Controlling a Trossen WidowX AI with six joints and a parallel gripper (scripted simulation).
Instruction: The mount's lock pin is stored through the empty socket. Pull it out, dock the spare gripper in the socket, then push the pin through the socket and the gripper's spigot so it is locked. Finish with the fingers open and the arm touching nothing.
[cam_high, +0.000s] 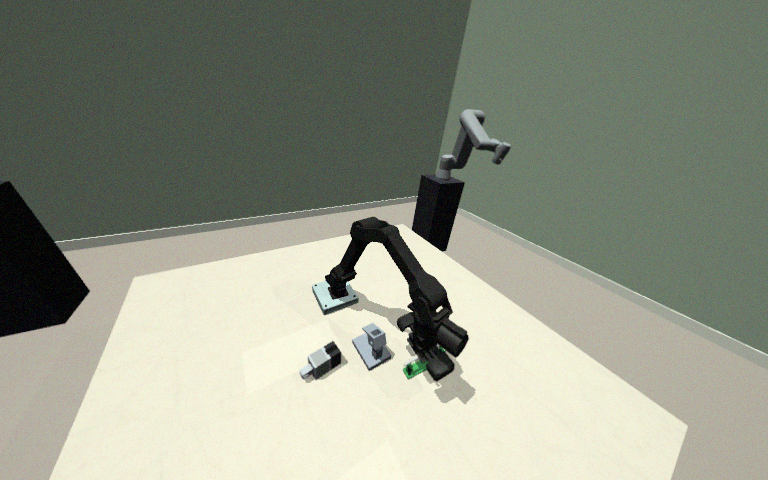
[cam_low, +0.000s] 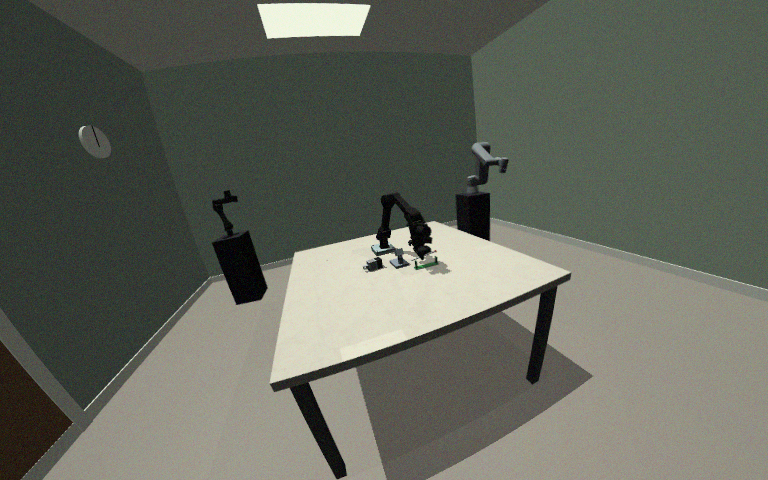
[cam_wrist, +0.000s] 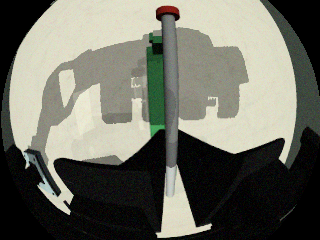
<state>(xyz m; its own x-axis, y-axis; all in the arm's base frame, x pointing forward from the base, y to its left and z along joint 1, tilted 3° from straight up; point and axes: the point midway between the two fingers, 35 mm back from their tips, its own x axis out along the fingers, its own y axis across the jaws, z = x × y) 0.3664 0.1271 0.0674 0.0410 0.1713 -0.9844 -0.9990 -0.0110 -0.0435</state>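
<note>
Right now my gripper tip is 2 cm to the right of the green cradle and 2 cm above it. Also, from my gripper tip: spare gripper 27 cm to the right, 12 cm behind, 2 cm below; then mount 10 cm to the right, 10 cm behind, 1 cm above.
</note>
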